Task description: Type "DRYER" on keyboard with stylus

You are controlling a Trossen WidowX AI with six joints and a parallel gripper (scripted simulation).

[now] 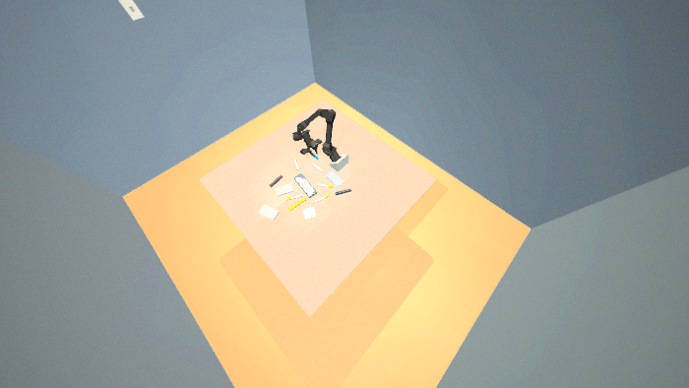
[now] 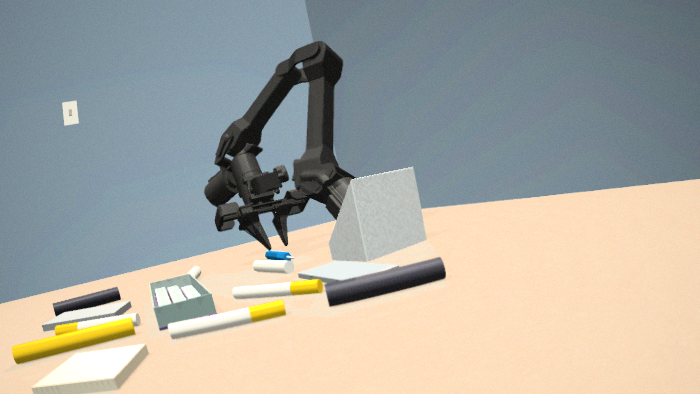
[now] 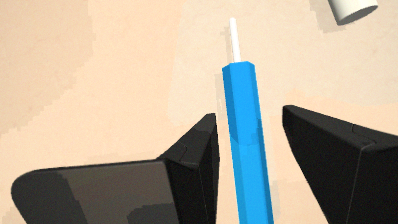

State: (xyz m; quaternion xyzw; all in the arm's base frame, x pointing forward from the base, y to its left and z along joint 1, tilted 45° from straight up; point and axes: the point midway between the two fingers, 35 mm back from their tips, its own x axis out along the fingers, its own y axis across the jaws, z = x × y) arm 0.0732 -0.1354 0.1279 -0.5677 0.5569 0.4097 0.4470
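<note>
Now: gripper tip 2 cm to the right of the blue stylus and 2 cm above it. Round my gripper tip: grey pad (4 cm ahead, 26 cm to the left, 2 cm below); then grey stylus tip (5 cm to the left, 2 cm below); then yellow cylinder (38 cm ahead, 22 cm to the left, 2 cm below).
</note>
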